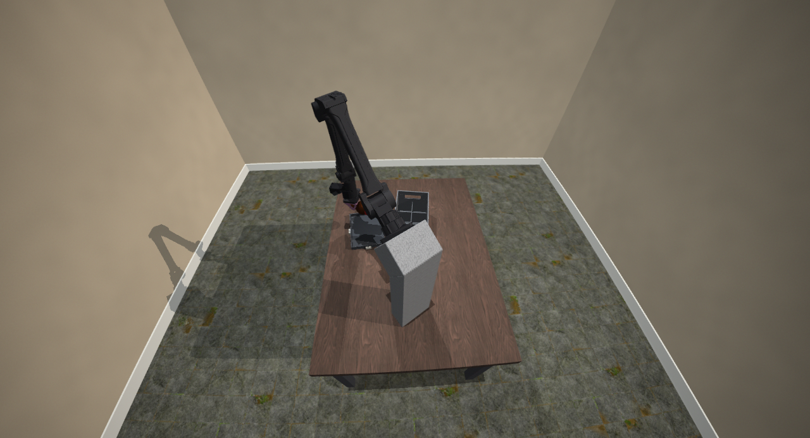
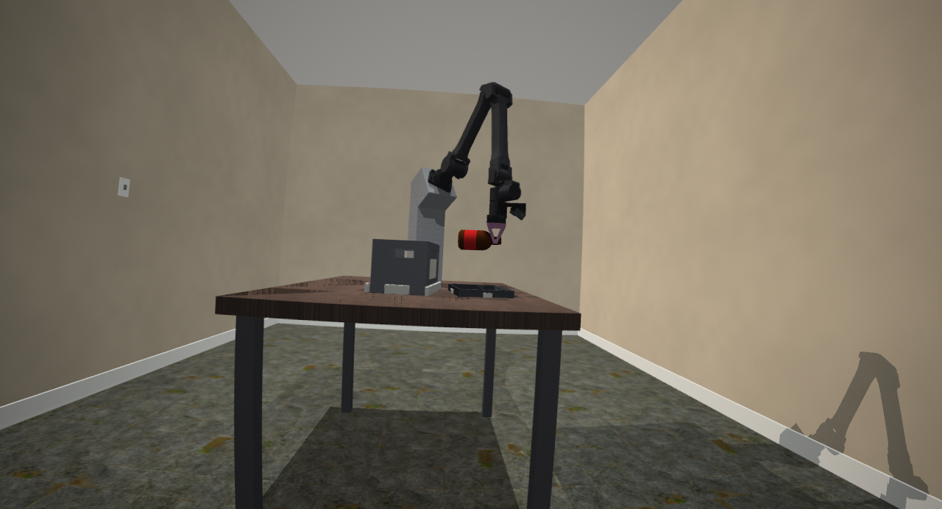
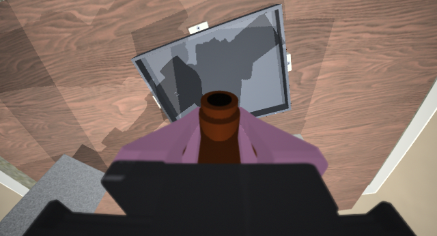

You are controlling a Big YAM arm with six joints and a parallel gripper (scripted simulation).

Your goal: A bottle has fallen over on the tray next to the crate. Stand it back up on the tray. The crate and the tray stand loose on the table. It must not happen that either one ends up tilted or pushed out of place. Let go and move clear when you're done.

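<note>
The brown bottle lies 10 mm behind my hand and 50 mm to the right of it. Also, from my hand: dark grey tray (10 mm behind, 50 mm to the right, 180 mm below); then dark crate (20 mm ahead, 310 mm to the right, 110 mm below).
</note>
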